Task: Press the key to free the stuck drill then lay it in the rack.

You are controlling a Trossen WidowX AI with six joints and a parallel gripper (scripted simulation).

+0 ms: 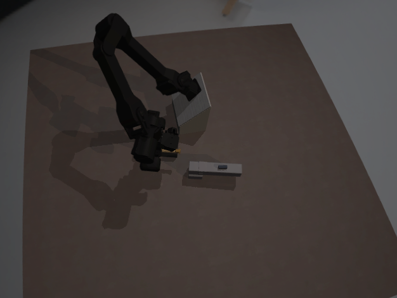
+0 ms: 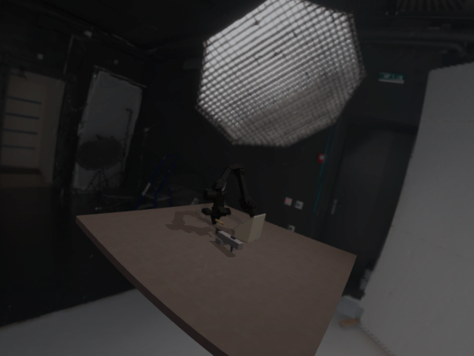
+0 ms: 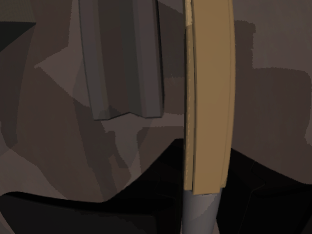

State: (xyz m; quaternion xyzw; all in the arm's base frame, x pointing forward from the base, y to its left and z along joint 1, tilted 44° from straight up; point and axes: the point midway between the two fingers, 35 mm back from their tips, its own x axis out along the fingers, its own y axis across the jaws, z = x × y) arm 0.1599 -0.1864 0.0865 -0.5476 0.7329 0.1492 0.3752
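Now: gripper tip 4 cm to the right of the drill, 4 cm below it and 2 cm short of it. Also, from my gripper tip: dark key 21 cm to the left, 13 cm ahead; grey rack 5 cm to the left, 4 cm below, 1 cm behind; long pale grey block 18 cm to the left, 12 cm ahead, 1 cm below.
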